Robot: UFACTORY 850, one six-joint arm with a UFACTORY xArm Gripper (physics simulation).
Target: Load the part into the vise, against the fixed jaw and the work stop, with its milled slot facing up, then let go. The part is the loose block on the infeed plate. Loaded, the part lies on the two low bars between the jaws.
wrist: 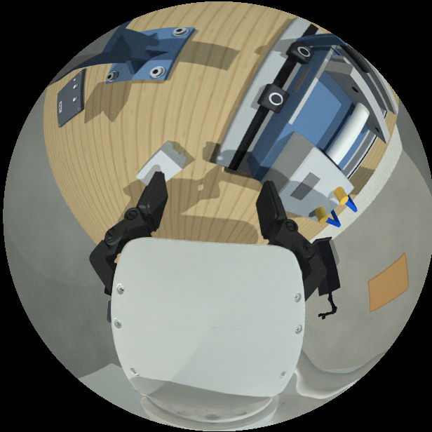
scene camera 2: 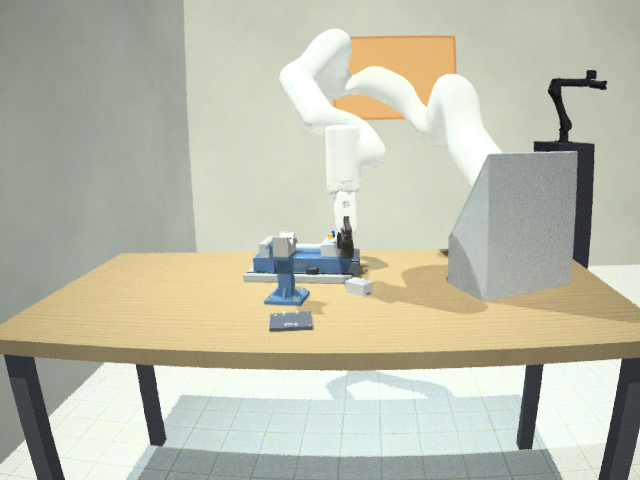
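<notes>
The part, a light grey block (scene camera 2: 359,286) (wrist: 167,161), lies on the wooden table in front of the vise's right end, clear of the vise. I cannot tell which way its slot faces. The blue vise (scene camera 2: 307,261) (wrist: 320,97) has a grey jaw block with yellow and blue fittings (scene camera 2: 328,248) (wrist: 316,175) at its right end. No part shows between the jaws in the wrist view; the two bars and work stop are not clear. My gripper (scene camera 2: 345,255) (wrist: 213,186) is open and empty beside the vise's right end. In the wrist view its left fingertip overlaps the block's image.
A blue stand (scene camera 2: 285,273) (wrist: 145,55) with a grey head rises in front of the vise. A dark plate (scene camera 2: 291,321) (wrist: 71,100) with small pins lies nearer the table's front edge. A large grey pedestal (scene camera 2: 527,222) stands at the right.
</notes>
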